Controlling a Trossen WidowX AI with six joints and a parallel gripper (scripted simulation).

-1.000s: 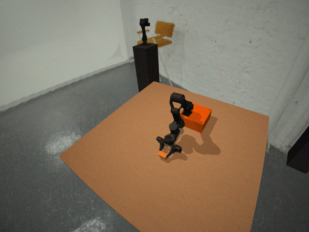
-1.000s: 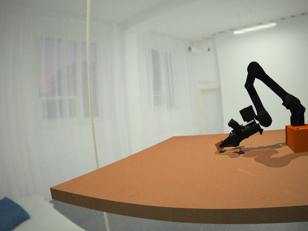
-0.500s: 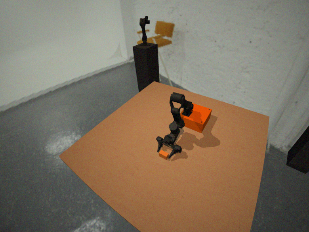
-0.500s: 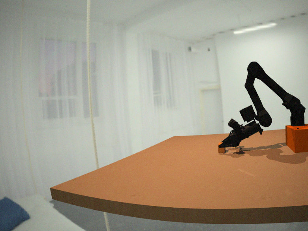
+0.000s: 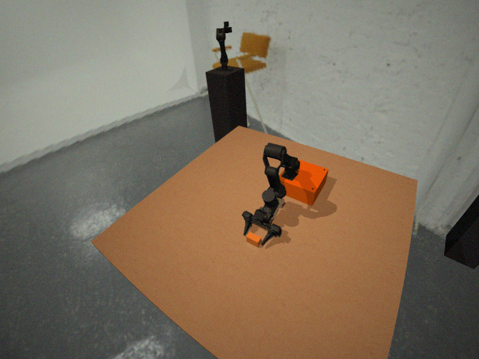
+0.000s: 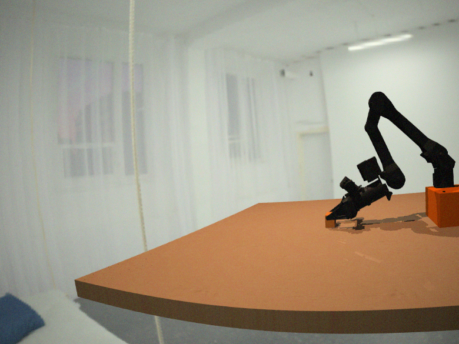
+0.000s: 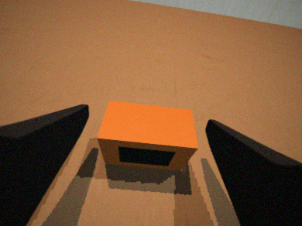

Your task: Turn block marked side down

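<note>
Now: gripper tip 20 mm past the orange block and 10 mm above it.
</note>
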